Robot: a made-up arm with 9 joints. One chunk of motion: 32 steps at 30 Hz.
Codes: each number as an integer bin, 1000 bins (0 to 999) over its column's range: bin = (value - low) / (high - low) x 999, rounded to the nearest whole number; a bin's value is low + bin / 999 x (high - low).
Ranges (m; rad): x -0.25..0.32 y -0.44..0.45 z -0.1..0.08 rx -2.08..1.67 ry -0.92..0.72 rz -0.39..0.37
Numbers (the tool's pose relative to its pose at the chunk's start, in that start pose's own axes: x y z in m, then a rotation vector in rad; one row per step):
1: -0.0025 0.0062 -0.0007 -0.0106 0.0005 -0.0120
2: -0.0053 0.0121 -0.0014 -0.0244 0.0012 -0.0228
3: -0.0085 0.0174 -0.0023 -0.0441 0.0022 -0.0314
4: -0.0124 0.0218 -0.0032 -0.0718 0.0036 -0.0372
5: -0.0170 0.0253 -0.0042 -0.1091 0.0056 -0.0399
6: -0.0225 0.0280 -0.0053 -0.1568 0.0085 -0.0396
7: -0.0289 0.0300 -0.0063 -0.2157 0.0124 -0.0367
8: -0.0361 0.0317 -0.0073 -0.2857 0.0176 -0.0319
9: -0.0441 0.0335 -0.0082 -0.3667 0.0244 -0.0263
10: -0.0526 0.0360 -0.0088 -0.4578 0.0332 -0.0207
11: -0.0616 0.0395 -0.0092 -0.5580 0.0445 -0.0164
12: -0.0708 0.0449 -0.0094 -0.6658 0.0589 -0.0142
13: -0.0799 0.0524 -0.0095 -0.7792 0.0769 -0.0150
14: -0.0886 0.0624 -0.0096 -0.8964 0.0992 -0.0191
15: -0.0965 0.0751 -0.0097 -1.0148 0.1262 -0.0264
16: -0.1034 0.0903 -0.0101 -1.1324 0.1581 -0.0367
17: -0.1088 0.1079 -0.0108 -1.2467 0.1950 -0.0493
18: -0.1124 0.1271 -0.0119 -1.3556 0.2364 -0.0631
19: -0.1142 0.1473 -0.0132 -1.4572 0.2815 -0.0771
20: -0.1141 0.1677 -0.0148 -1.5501 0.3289 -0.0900
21: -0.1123 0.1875 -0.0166 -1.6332 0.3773 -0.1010
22: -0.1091 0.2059 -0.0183 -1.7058 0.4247 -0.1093
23: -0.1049 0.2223 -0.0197 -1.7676 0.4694 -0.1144
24: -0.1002 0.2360 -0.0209 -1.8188 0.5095 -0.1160
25: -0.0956 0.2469 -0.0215 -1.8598 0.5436 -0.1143
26: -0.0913 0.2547 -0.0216 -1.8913 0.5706 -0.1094
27: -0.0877 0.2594 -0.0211 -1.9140 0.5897 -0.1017
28: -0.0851 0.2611 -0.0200 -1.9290 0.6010 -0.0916
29: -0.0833 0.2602 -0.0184 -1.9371 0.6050 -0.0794
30: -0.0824 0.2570 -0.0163 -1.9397 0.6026 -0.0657
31: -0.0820 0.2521 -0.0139 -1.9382 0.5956 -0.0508
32: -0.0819 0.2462 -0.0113 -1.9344 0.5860 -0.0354
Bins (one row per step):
1: 434 501 551 551 561 497
2: 429 507 547 548 561 483
3: 423 513 542 542 562 471
4: 416 518 537 535 563 464
5: 408 522 532 525 564 460
6: 399 525 526 512 566 461
7: 388 528 520 497 568 464
8: 375 529 514 478 571 471
9: 361 531 509 456 575 478
10: 346 534 506 432 581 485
11: 330 538 504 405 588 491
12: 314 544 503 377 596 494
13: 298 553 502 347 607 493
14: 283 564 502 315 621 488
15: 269 578 501 284 637 478
16: 257 595 499 252 657 464
17: 247 615 495 222 679 448
18: 241 637 489 193 704 430
19: 238 659 482 166 732 411
20: 238 682 473 141 761 394
21: 241 704 463 119 790 380
22: 247 725 453 100 819 369
23: 254 743 446 83 846 362
24: 263 759 439 70 871 360
25: 271 771 436 59 892 362
26: 278 780 435 50 908 369
27: 284 785 438 44 920 379
28: 289 787 444 40 927 392
29: 292 786 453 38 929 408
30: 294 782 465 37 927 426
31: 294 777 478 38 923 446
32: 295 770 492 39 917 466

